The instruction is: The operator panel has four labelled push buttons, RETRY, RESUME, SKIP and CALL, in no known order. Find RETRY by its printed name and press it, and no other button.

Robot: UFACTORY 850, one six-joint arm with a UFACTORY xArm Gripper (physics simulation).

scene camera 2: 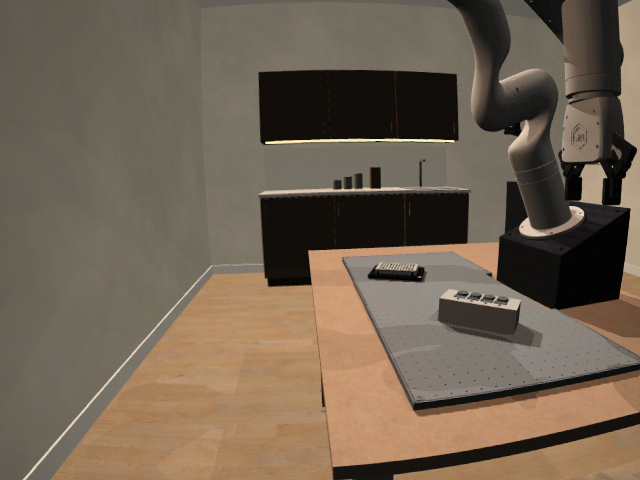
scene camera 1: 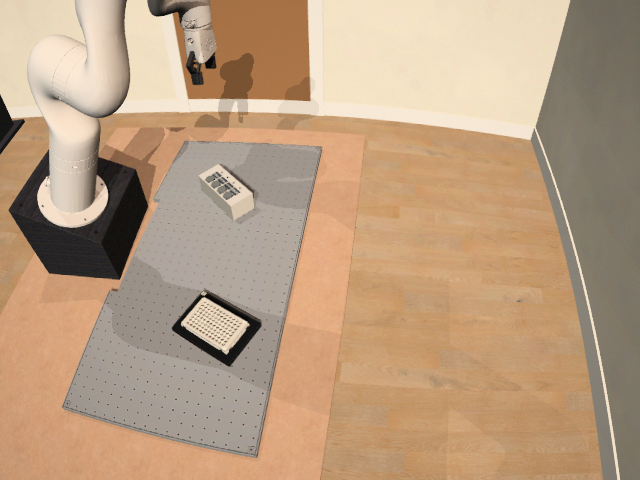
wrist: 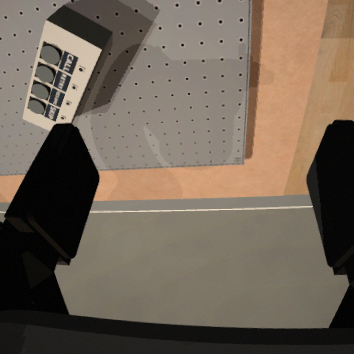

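The operator panel (scene camera 1: 242, 207) (scene camera 2: 478, 316) (wrist: 87, 59) is a cream box with four round grey buttons in a row. In the wrist view the row runs from the CALL button (wrist: 51, 53) at the top, through a button (wrist: 46, 73) whose small label seems to read RETRY and a button (wrist: 41, 91) that seems to read RESUME, to the SKIP button (wrist: 37, 106). Those two middle labels are small and blurred. My gripper (scene camera 1: 204, 73) (scene camera 2: 592, 198) (wrist: 198, 149) is open and empty, high above the board and apart from the panel. Its left finger shows close below the panel's SKIP end in the wrist view.
The panel stands on a grey perforated board (scene camera 1: 206, 248) (scene camera 2: 413, 341) (wrist: 200, 100) on the table (scene camera 1: 315, 289) (scene camera 2: 356, 413). A black tray with a white well plate (scene camera 1: 214, 323) (scene camera 2: 397, 268) lies farther along the board. The black robot pedestal (scene camera 1: 77, 253) (scene camera 2: 558, 273) stands beside the board.
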